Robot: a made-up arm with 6 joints. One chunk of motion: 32 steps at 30 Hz.
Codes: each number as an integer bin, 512 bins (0 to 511) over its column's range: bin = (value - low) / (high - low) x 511, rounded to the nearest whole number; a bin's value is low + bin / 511 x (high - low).
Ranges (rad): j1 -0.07..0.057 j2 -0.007..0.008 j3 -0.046..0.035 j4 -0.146..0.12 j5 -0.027..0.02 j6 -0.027..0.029
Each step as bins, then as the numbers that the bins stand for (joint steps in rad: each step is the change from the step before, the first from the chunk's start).
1 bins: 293 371 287 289 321 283
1 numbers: 0.00282 0.00389 -0.00051 0.00444 0.00252 0.00401
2 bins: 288 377 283 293 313 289
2 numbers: 0.00158 0.00407 -0.00114 0.00652 0.00179 0.00467
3 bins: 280 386 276 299 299 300
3 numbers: -0.00041 0.00433 -0.00225 0.00964 0.00050 0.00588
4 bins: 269 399 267 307 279 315
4 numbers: -0.00314 0.00471 -0.00368 0.01381 -0.00134 0.00752
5 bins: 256 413 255 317 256 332
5 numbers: -0.00638 0.00512 -0.00558 0.01901 -0.00345 0.00938
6 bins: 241 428 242 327 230 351
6 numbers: -0.01010 0.00556 -0.00764 0.02422 -0.00585 0.01147
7 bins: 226 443 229 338 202 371
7 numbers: -0.01383 0.00600 -0.00970 0.02995 -0.00842 0.01366
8 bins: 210 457 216 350 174 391
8 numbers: -0.01781 0.00641 -0.01176 0.03619 -0.01100 0.01585
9 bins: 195 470 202 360 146 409
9 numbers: -0.02154 0.00680 -0.01398 0.04140 -0.01357 0.01782
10 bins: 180 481 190 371 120 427
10 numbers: -0.02526 0.00712 -0.01588 0.04712 -0.01596 0.01979
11 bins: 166 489 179 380 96 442
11 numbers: -0.02874 0.00735 -0.01763 0.05181 -0.01817 0.02144
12 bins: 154 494 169 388 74 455
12 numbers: -0.03173 0.00750 -0.01921 0.05597 -0.02019 0.02286
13 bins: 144 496 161 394 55 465
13 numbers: -0.03421 0.00756 -0.02048 0.05910 -0.02194 0.02396
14 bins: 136 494 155 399 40 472
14 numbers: -0.03620 0.00750 -0.02143 0.06170 -0.02332 0.02473
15 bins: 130 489 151 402 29 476
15 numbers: -0.03769 0.00735 -0.02206 0.06326 -0.02433 0.02516
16 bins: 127 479 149 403 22 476
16 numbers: -0.03844 0.00706 -0.02238 0.06378 -0.02498 0.02516
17 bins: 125 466 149 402 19 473
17 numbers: -0.03893 0.00668 -0.02238 0.06326 -0.02525 0.02484
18 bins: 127 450 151 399 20 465
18 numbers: -0.03844 0.00621 -0.02206 0.06170 -0.02516 0.02396
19 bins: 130 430 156 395 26 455
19 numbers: -0.03769 0.00562 -0.02127 0.05962 -0.02461 0.02286
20 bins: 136 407 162 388 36 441
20 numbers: -0.03620 0.00495 -0.02032 0.05597 -0.02369 0.02133
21 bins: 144 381 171 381 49 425
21 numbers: -0.03421 0.00418 -0.01889 0.05233 -0.02249 0.01958
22 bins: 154 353 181 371 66 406
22 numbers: -0.03173 0.00336 -0.01731 0.04712 -0.02093 0.01749
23 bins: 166 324 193 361 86 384
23 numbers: -0.02874 0.00251 -0.01541 0.04192 -0.01909 0.01508
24 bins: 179 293 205 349 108 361
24 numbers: -0.02551 0.00160 -0.01350 0.03567 -0.01707 0.01256
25 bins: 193 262 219 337 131 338
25 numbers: -0.02203 0.00069 -0.01129 0.02942 -0.01495 0.01004
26 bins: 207 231 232 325 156 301
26 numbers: -0.01855 -0.00022 -0.00923 0.02318 -0.01265 0.00599
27 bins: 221 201 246 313 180 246
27 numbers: -0.01507 -0.00110 -0.00701 0.01693 -0.01044 -0.00004
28 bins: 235 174 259 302 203 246
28 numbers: -0.01159 -0.00189 -0.00495 0.01121 -0.00833 -0.00004
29 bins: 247 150 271 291 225 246
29 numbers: -0.00861 -0.00260 -0.00304 0.00548 -0.00631 -0.00004
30 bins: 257 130 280 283 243 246
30 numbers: -0.00613 -0.00318 -0.00162 0.00132 -0.00465 -0.00004
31 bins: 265 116 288 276 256 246
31 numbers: -0.00414 -0.00359 -0.00035 -0.00233 -0.00345 -0.00004
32 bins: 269 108 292 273 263 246
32 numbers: -0.00314 -0.00383 0.00029 -0.00389 -0.00281 -0.00004
